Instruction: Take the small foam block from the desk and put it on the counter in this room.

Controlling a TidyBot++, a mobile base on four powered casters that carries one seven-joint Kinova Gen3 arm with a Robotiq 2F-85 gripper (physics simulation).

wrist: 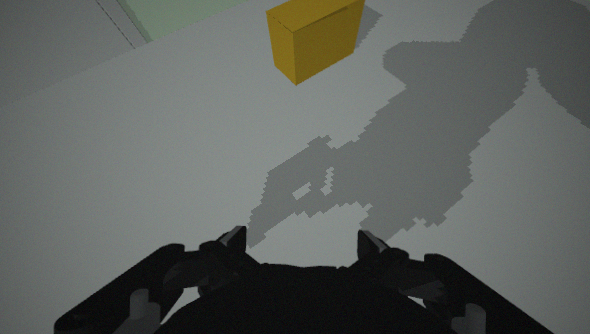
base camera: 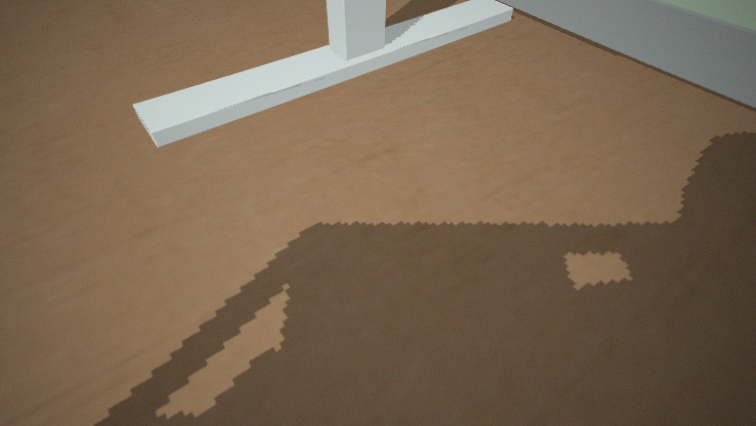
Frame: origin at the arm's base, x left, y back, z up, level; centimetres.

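Where they show: gripper, between the fingertips: [wrist: 301, 240].
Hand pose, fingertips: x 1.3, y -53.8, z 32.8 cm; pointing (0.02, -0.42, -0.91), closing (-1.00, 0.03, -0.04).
After its pixels a point has its place.
The small foam block [wrist: 320, 45] @[x -0.9, y -72.8, z 35.6 cm] is yellow and stands on the pale grey desk top [wrist: 125, 165] @[x 18.7, y -60.7, z 32.3 cm] at the top middle of the wrist view, its upper end cut off by the view's edge. My gripper [wrist: 301, 240] @[x 1.3, y -53.8, z 32.8 cm] is open and empty over the desk top, with the block beyond the fingertips and apart from them. In the base camera view a white desk leg [base camera: 357, 26] @[x 1.8, y -75.6, z -32.3 cm] with a long foot bar [base camera: 238, 95] stands on the floor. The counter does not show clearly in either view.
A green wall [wrist: 185, 17] @[x 59.3, y -161.4, z -4.6 cm] and a grey panel [wrist: 55, 45] @[x 101.0, y -129.8, z 4.1 cm] lie past the desk's far edge. In the base camera view, a grey baseboard [base camera: 661, 47] @[x -48.6, y -77.7, z -36.5 cm] runs along the upper right, and a large shadow falls on the brown floor [base camera: 396, 174] @[x -3.4, y -49.8, z -39.7 cm].
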